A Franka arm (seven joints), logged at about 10 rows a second.
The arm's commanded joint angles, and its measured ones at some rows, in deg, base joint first. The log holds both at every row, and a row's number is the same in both.
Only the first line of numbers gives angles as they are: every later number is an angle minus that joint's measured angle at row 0.
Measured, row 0:
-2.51, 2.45, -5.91, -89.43, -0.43, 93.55, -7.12
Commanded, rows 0 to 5:
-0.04, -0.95, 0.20, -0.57, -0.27, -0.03, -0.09
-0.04, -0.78, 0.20, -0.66, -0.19, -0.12, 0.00
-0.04, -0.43, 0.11, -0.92, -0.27, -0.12, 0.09
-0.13, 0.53, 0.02, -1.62, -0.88, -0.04, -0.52
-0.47, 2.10, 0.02, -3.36, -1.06, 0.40, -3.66
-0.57, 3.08, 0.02, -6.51, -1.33, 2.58, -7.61
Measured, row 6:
-0.20, 1.53, -0.05, -3.12, -0.02, 0.21, -3.53
